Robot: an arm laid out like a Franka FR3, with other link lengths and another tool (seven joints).
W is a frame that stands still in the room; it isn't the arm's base.
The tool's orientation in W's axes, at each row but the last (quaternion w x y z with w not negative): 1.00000, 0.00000, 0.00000, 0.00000; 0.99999, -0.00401, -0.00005, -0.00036; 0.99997, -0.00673, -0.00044, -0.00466; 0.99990, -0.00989, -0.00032, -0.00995; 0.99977, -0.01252, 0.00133, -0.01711; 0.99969, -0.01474, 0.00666, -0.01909; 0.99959, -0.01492, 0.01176, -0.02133; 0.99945, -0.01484, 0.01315, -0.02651; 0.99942, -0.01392, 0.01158, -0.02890; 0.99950, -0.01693, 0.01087, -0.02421
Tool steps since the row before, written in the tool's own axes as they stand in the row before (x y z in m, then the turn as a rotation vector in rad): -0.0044, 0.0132, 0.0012, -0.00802, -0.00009, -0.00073; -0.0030, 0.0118, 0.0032, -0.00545, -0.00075, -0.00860; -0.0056, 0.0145, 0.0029, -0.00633, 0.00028, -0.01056; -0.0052, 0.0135, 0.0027, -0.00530, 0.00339, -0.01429; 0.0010, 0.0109, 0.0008, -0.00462, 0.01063, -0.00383; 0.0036, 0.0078, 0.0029, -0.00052, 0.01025, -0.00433; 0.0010, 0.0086, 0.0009, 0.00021, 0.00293, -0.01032; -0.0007, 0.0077, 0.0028, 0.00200, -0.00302, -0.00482; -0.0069, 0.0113, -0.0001, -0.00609, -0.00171, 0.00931; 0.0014, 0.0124, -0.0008, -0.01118, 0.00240, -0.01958
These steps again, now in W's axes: -0.0044, 0.0132, 0.0012, -0.00802, -0.00009, -0.00073; -0.0030, 0.0118, 0.0031, -0.00545, -0.00082, -0.00859; -0.0055, 0.0146, 0.0027, -0.00632, 0.00020, -0.01057; -0.0049, 0.0137, 0.0024, -0.00523, 0.00321, -0.01436; 0.0014, 0.0109, 0.0005, -0.00427, 0.01068, -0.00409; 0.0039, 0.0077, 0.0026, -0.00019, 0.01013, -0.00463; 0.0014, 0.0086, 0.0006, 0.00008, 0.00261, -0.01041; -0.0002, 0.0078, 0.0026, 0.00171, -0.00326, -0.00478; -0.0062, 0.0117, -0.0003, -0.00595, -0.00110, 0.00949; 0.0020, 0.0123, -0.0013, -0.01149, 0.00229, -0.01941
